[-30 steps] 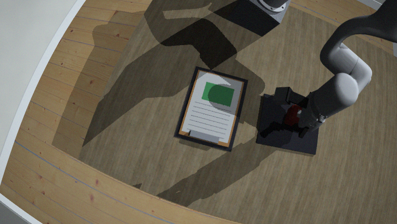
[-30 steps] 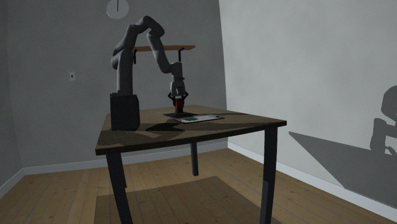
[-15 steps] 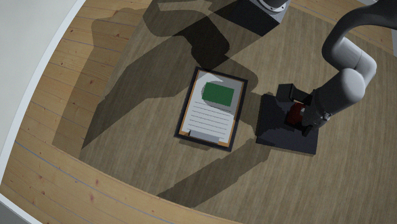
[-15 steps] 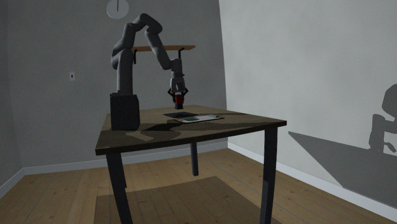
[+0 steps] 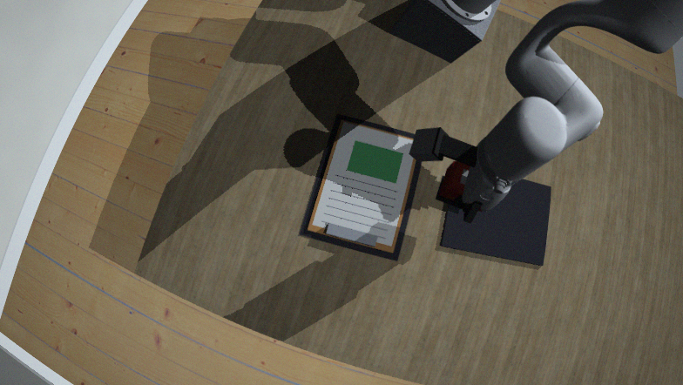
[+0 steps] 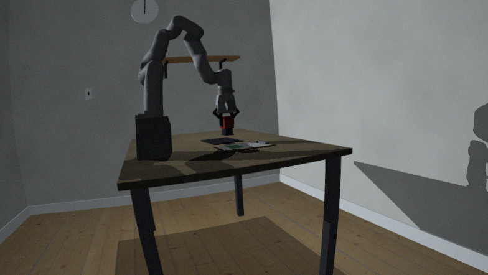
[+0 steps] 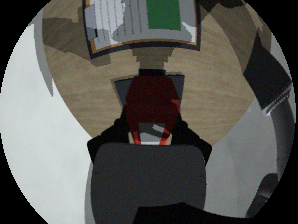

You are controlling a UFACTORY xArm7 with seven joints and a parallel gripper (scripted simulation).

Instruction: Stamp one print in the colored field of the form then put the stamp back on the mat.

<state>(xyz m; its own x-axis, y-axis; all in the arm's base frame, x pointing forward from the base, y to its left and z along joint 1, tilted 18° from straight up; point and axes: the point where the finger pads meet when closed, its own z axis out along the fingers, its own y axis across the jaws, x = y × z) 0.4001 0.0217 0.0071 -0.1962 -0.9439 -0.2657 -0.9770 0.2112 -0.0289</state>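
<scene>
My gripper is now 100 mm to the right of the mat, 100 mm above it and 10 mm short of it. Also, from my hand: red stamp 20 mm below.
</scene>
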